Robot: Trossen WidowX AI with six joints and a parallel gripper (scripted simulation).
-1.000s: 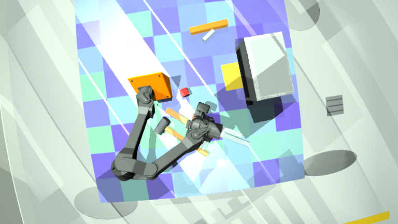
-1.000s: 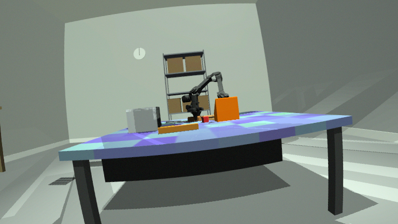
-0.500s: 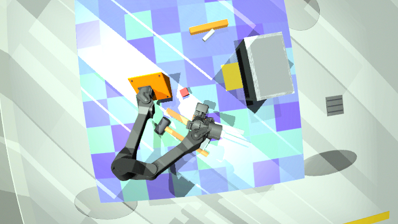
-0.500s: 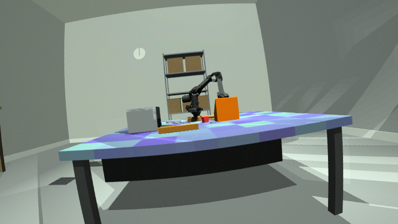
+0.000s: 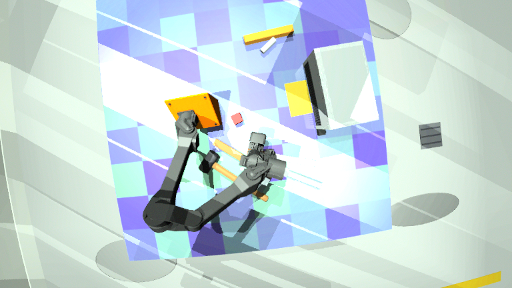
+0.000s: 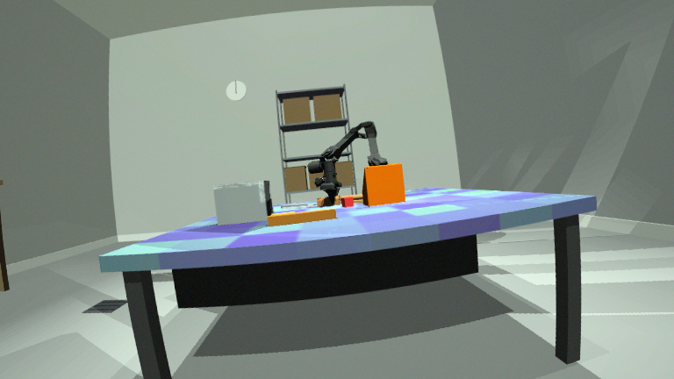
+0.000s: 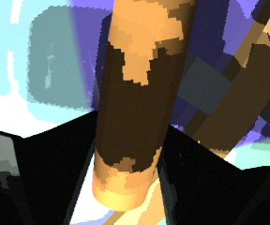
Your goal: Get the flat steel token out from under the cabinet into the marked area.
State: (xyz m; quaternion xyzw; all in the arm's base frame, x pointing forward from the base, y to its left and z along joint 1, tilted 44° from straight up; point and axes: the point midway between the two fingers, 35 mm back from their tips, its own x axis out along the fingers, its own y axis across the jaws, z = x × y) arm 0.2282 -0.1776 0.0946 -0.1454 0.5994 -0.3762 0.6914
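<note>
Now: the flat wooden stick 5 cm behind my gripper tip and 2 cm to the right of it. Also, from my gripper tip: grey flat tool: 15 cm ahead, 13 cm to the right; then small pale flat piece: 35 cm ahead, 18 cm to the left, 1 cm below; then red cube: 5 cm behind, 16 cm to the left, 1 cm above.
</note>
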